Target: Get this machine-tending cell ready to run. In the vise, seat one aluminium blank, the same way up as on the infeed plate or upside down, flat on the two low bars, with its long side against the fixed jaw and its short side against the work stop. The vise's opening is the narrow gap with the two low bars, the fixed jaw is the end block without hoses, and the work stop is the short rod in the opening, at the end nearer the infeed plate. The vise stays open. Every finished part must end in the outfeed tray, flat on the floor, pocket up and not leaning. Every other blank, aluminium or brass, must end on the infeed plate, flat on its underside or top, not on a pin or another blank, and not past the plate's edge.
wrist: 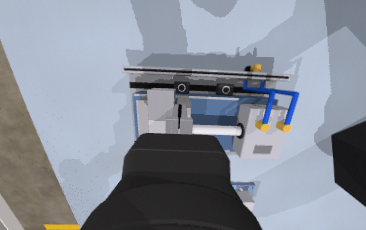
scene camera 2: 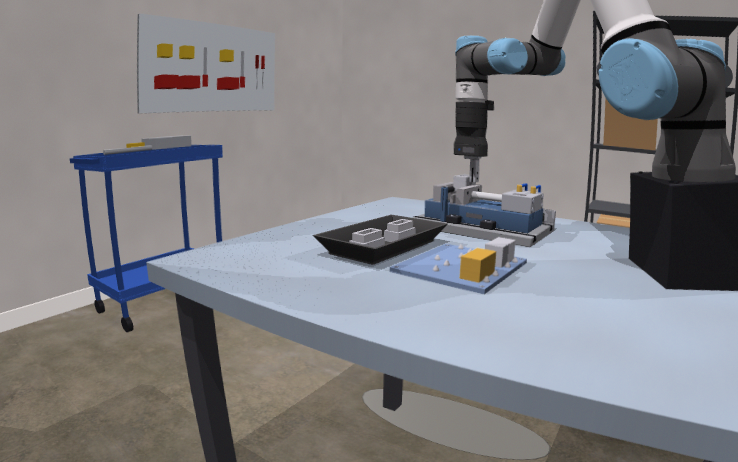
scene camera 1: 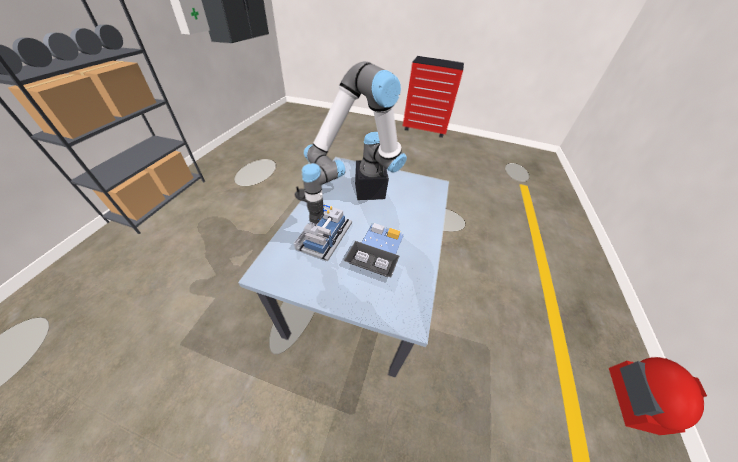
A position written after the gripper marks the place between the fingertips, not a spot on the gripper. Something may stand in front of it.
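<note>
The gripper (scene camera 2: 474,181) is in the scene, and it can be seen in the wrist view (wrist: 180,111) too. A brass blank (scene camera 2: 475,265) is visible, and so is a vise (wrist: 203,111).
</note>
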